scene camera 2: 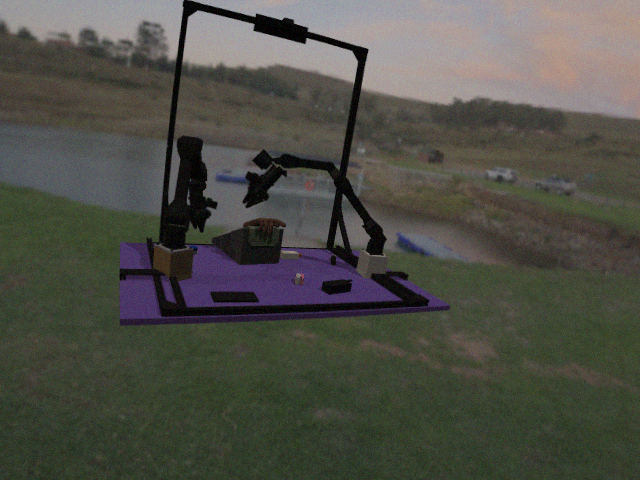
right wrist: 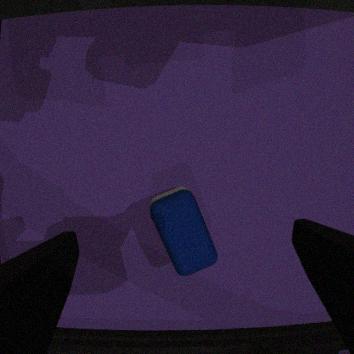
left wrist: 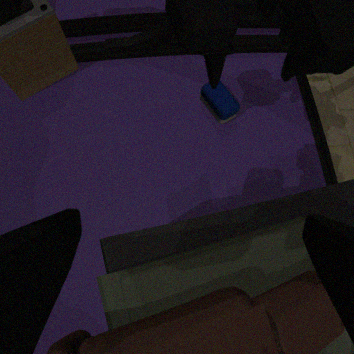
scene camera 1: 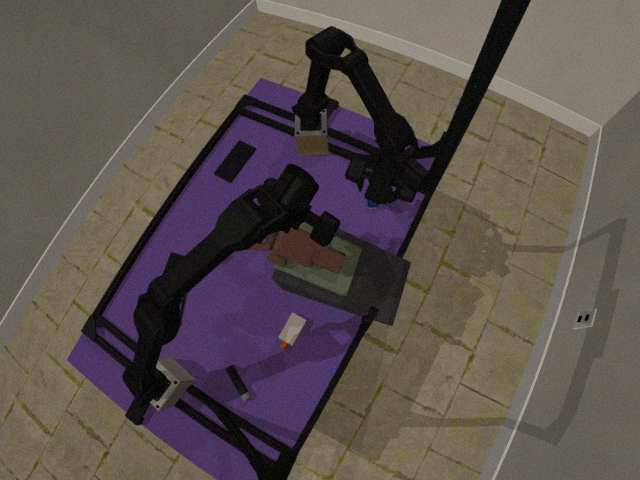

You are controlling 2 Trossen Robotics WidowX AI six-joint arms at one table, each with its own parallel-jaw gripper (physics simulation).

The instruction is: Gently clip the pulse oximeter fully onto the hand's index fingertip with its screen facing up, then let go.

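Pixels of known places: left gripper, fingertip midpoint: [scene camera 2: 244, 205] [left wrist: 194, 223] [scene camera 1: 313, 207]; right gripper, fingertip midpoint: [scene camera 2: 198, 230] [right wrist: 186, 236] [left wrist: 249, 81]; left arm's base, link origin: [scene camera 2: 374, 252] [scene camera 1: 156, 384]; right arm's base, link origin: [scene camera 2: 174, 246] [left wrist: 2, 5] [scene camera 1: 310, 122].
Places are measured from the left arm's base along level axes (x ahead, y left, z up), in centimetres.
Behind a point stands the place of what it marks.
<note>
The blue pulse oximeter [scene camera 1: 372, 203] @[z -7.2, x 77.1, y -15.8 cm] [scene camera 2: 193, 248] [left wrist: 220, 101] @[z -7.3, x 78.0, y -14.7 cm] [right wrist: 184, 232] @[z -7.3, x 78.7, y -15.0 cm] lies on the purple table with a pale strip at its lower edge; its screen cannot be made out. My right gripper [scene camera 2: 199, 228] @[z -0.4, x 76.4, y -16.5 cm] [left wrist: 249, 81] @[z -0.4, x 76.4, y -16.5 cm] [right wrist: 186, 236] @[z -0.4, x 76.4, y -16.5 cm] is open and empty above it, the oximeter between the fingers' outlines in the right wrist view. The brown hand [scene camera 1: 305, 248] @[z 7.6, x 51.4, y -11.9 cm] [scene camera 2: 264, 224] @[z 8.0, x 51.1, y -2.7 cm] [left wrist: 210, 325] @[z 7.8, x 54.2, y -10.6 cm] rests palm down on a dark wedge with a green pad; its fingers are partly covered in scene camera 1, and the index fingertip cannot be singled out. My left gripper [scene camera 2: 250, 202] @[z 13.9, x 59.2, y -9.0 cm] [left wrist: 194, 223] @[z 13.9, x 59.2, y -9.0 cm] is open and empty above the hand and wedge.
The dark wedge [scene camera 1: 382, 279] @[z -5.4, x 58.9, y -30.9 cm] [scene camera 2: 237, 253] @[z -6.5, x 60.0, y -6.9 cm] stands between the arms. A white box with an orange end [scene camera 1: 293, 328] @[z -7.7, x 34.1, y -18.8 cm] and a dark cylinder [scene camera 1: 237, 382] @[z -8.0, x 12.9, y -15.4 cm] lie nearer the left arm's base. A flat black slab [scene camera 1: 235, 161] @[z -9.7, x 65.4, y 30.7 cm] [scene camera 2: 234, 297] @[z -9.7, x 65.9, y 32.6 cm] and a black block [scene camera 2: 336, 286] @[z -7.4, x 26.5, y 24.4 cm] lie on the table. Black rails edge it.
</note>
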